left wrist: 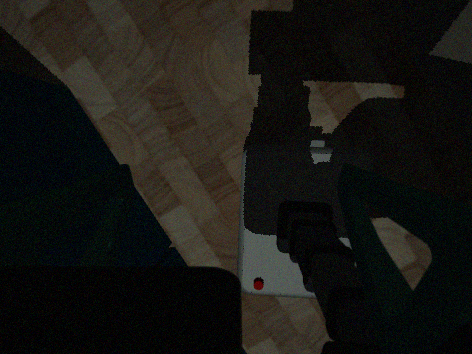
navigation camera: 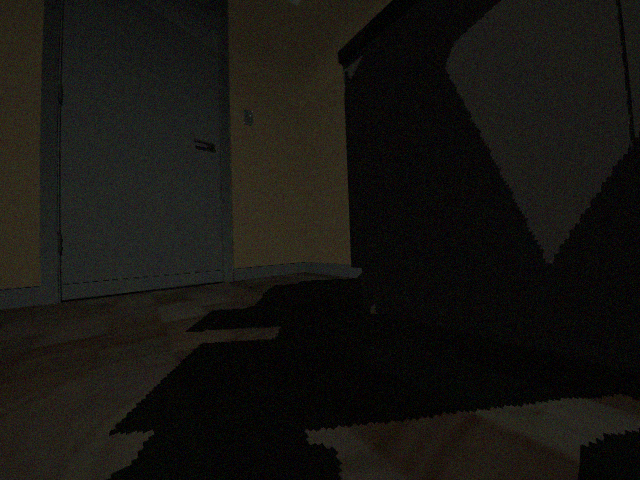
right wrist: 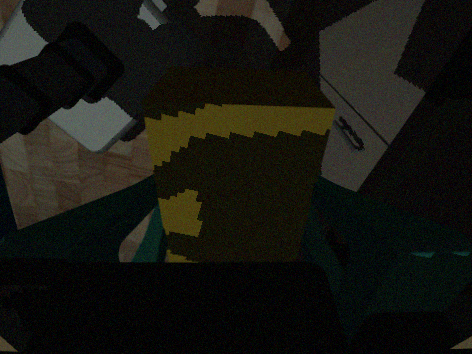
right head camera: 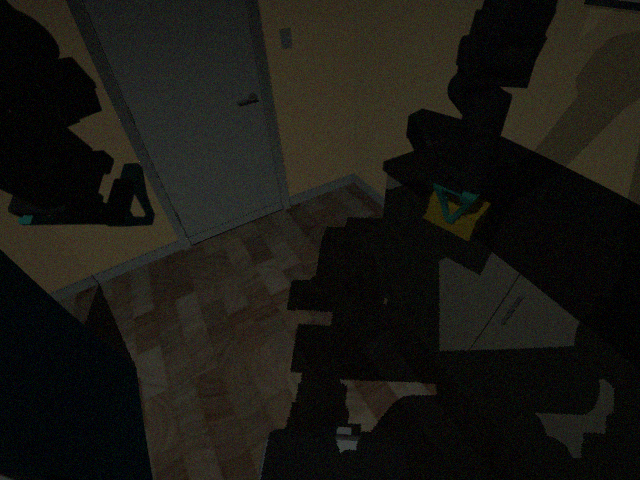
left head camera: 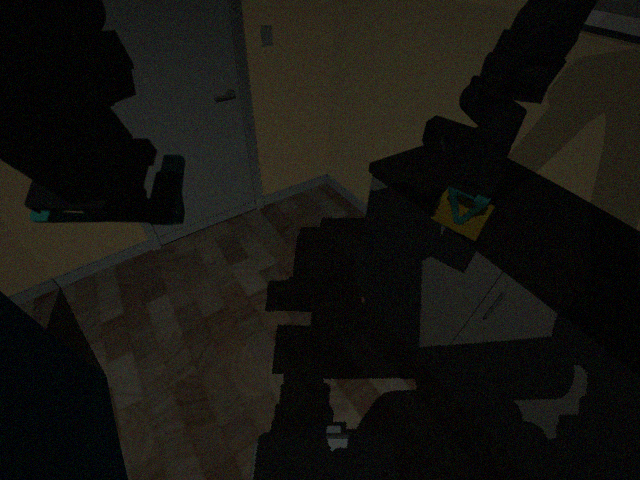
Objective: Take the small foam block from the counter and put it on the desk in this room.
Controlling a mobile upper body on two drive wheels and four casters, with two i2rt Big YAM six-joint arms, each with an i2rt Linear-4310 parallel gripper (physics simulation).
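Places are measured from the left arm's base along level axes (x right, y up, z back), in metres.
Where they show: left gripper, between the fingertips: (left wrist: 235,175) (right head camera: 119,219) (left head camera: 141,217); right gripper, between the fingertips: (right wrist: 234,177) (right head camera: 456,213) (left head camera: 462,214).
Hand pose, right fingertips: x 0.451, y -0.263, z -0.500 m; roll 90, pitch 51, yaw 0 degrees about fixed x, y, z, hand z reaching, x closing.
After its pixels a point has its place.
The small foam block (left head camera: 473,228) {x 0.454, y -0.258, z -0.458 m} (right head camera: 466,227) {x 0.455, y -0.257, z -0.457 m} (right wrist: 240,170) {x 0.435, y -0.236, z -0.516 m} is yellow and partly in shadow. My right gripper (left head camera: 461,209) {x 0.451, y -0.263, z -0.500 m} (right head camera: 451,206) {x 0.451, y -0.263, z -0.500 m} is shut on it, with a finger on each side in the right wrist view. In the head views the block overlaps the front edge of the dark counter (left head camera: 584,253) {x 1.005, y -0.500, z -0.632 m} (right head camera: 568,222) {x 0.929, y -0.500, z -0.765 m}; its height above the top is hard to tell. My left gripper (left head camera: 107,204) (right head camera: 80,206) (left wrist: 235,175) {x -0.013, y -0.142, z -0.335 m} is open and empty, away from the counter at the left. A desk cannot be made out with certainty.
A dark blue surface (left head camera: 46,408) {x -0.703, y -0.912, z -0.271 m} (right head camera: 62,403) {x -0.667, y -0.845, z -0.217 m} (left wrist: 65,150) {x -0.705, y -1.074, z -0.274 m} fills the lower left; I cannot tell what it is. A closed grey door (left head camera: 191,134) {x -0.588, y -0.675, z -1.747 m} (right head camera: 201,134) {x -0.656, y -0.622, z -1.701 m} (navigation camera: 139,165) {x -0.674, y -0.686, z -1.688 m} is in the wall ahead. The counter's pale cabinet front (left head camera: 465,299) {x 0.709, y -0.765, z -0.656 m} (right head camera: 480,304) {x 0.707, y -0.780, z -0.660 m} (navigation camera: 547,113) {x 0.685, y -0.951, z -0.692 m} is at the right.
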